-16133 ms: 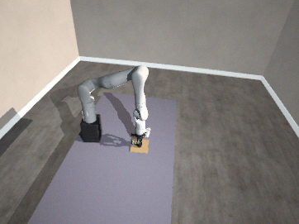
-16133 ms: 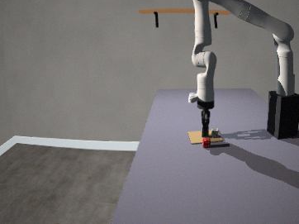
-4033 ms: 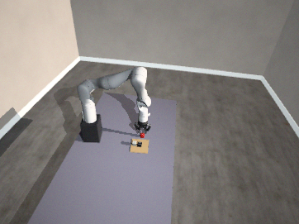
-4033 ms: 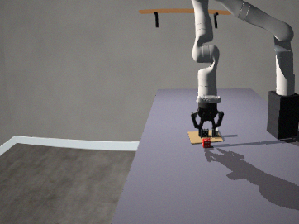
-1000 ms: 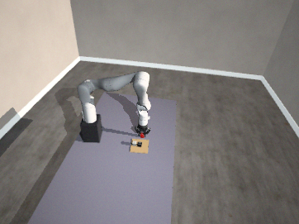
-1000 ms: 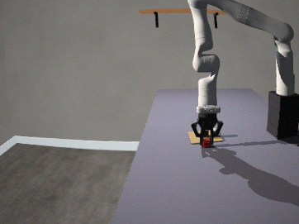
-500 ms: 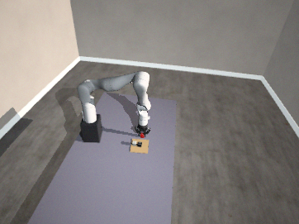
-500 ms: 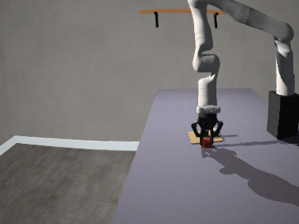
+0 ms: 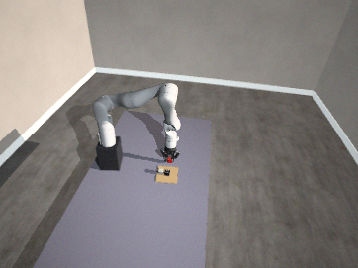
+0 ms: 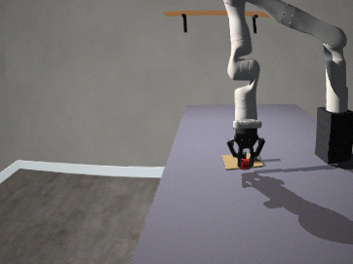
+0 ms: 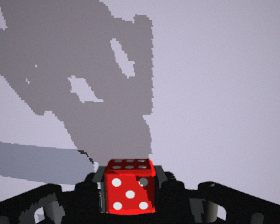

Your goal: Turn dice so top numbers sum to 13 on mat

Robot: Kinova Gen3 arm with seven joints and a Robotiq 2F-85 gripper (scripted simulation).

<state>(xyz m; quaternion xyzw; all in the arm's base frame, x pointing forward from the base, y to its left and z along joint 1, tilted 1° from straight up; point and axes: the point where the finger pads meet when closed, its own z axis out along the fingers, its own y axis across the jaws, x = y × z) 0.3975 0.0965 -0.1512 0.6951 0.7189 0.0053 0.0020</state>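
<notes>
Right now the black die is 11 cm to the right of my hand, 2 cm below it and 1 cm ahead of it. From my hand the other things lie so: tan mat (11 cm to the right, 3 cm below, 1 cm ahead); red die (right at my hand); white die (11 cm to the right, 4 cm behind, 2 cm below).
</notes>
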